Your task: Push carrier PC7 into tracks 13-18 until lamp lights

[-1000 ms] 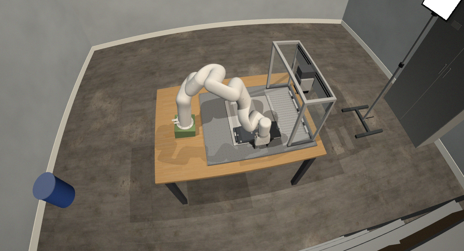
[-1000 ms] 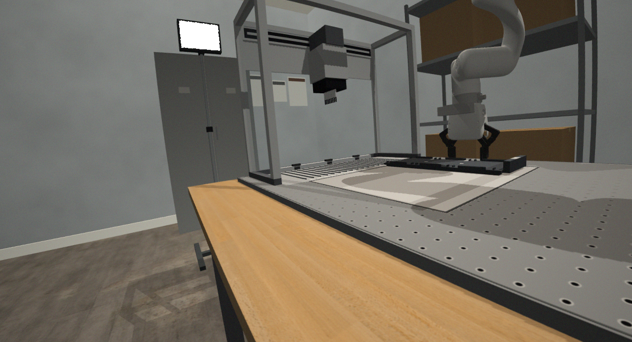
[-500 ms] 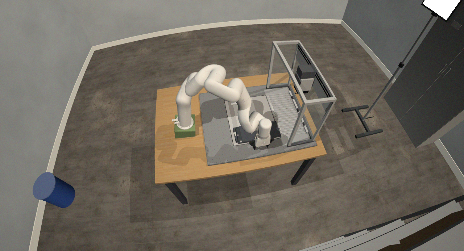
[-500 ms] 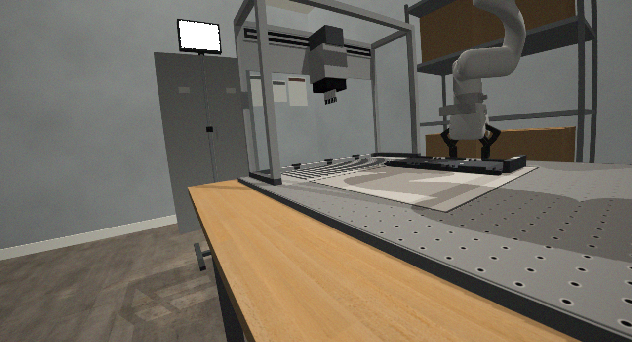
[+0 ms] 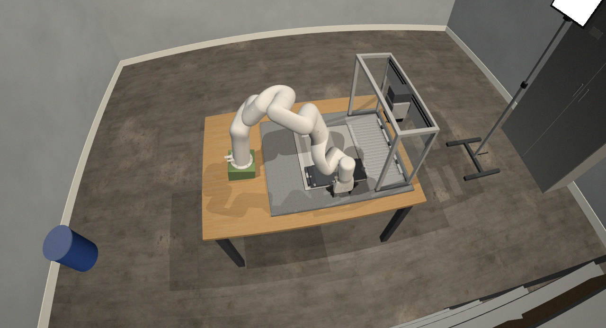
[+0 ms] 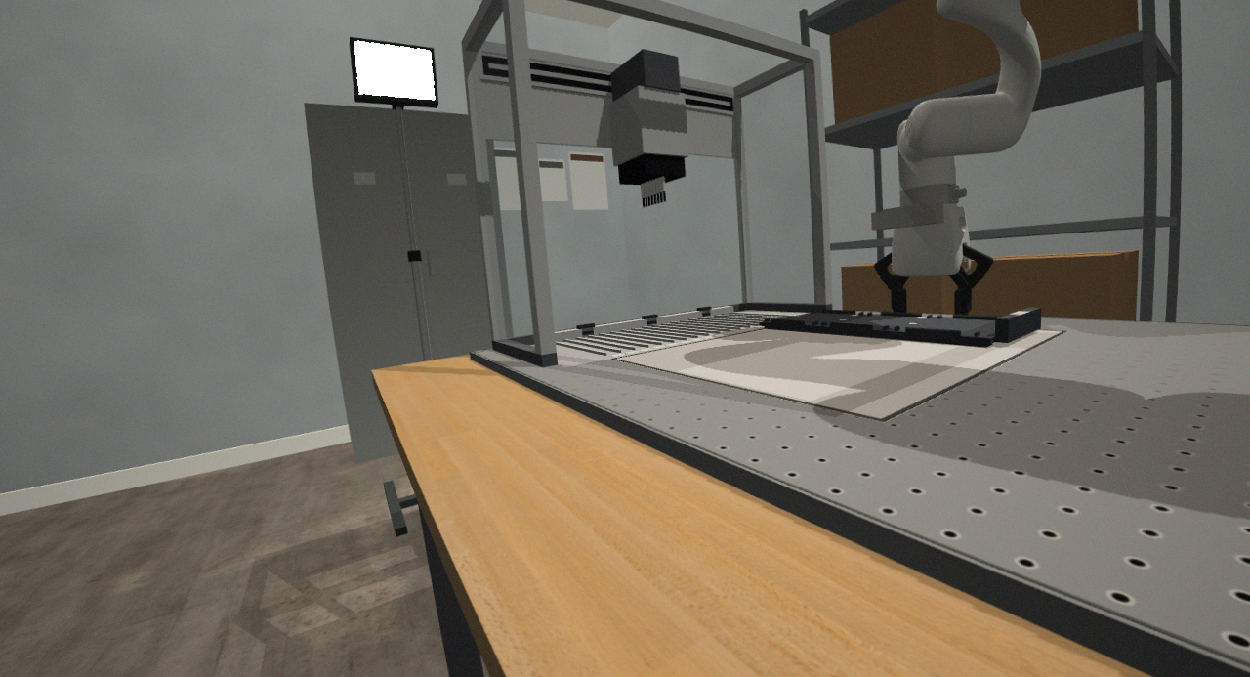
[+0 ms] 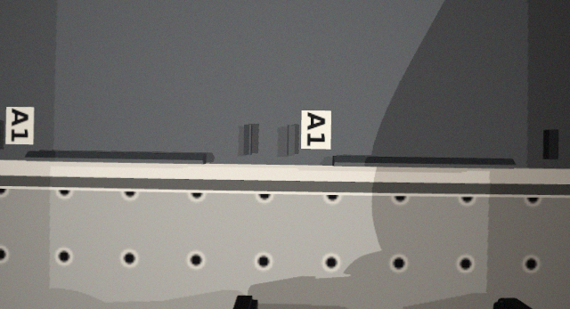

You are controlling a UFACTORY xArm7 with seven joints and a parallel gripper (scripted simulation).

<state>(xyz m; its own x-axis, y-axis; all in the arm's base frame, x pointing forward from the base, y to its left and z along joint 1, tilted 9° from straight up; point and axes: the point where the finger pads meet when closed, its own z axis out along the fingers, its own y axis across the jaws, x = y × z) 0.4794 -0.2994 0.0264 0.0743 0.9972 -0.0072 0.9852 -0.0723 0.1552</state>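
The carrier PC7 lies 20 mm ahead of my hand and 130 mm to the left of it. From my hand the other things lie so: dark pipetting head (360 mm ahead, 240 mm to the left, 330 mm above).
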